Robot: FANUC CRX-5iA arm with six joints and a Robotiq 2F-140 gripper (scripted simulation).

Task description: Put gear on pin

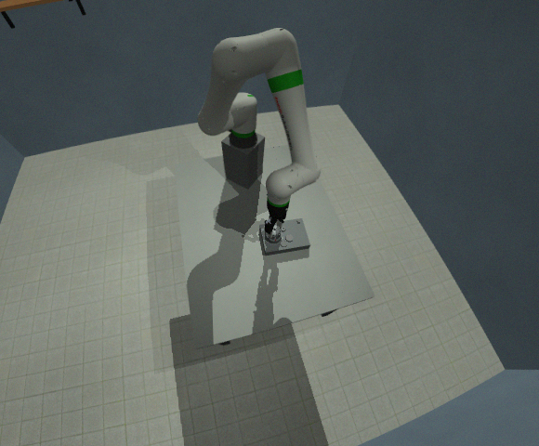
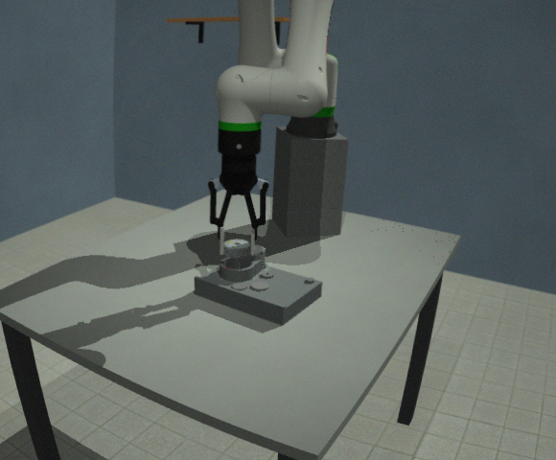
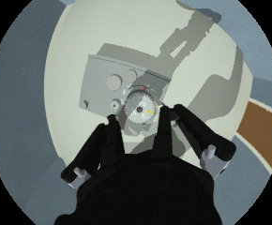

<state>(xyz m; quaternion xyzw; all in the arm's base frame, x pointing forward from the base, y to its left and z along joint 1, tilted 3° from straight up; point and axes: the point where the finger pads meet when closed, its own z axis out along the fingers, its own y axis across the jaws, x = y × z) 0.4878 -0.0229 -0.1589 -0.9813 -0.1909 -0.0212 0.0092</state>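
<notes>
Now: the gear 20 mm below my hand.
</notes>
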